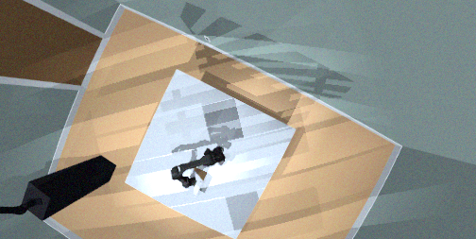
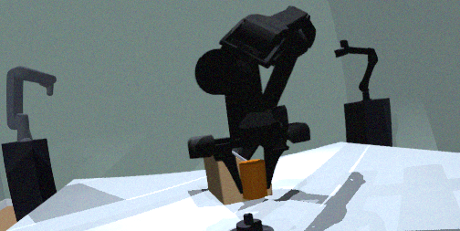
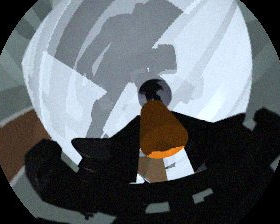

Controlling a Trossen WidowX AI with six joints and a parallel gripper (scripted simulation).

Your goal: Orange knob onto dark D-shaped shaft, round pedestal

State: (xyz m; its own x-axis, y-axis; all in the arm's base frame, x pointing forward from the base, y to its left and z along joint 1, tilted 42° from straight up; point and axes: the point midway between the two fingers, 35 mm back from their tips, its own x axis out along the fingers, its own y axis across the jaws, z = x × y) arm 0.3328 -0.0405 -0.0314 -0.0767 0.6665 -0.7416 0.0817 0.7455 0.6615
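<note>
My gripper tip is now 7 cm above the dark round pedestal and 2 cm to the left of it. The rest, counted from my gripper tip: orange knob (2 cm above).
</note>
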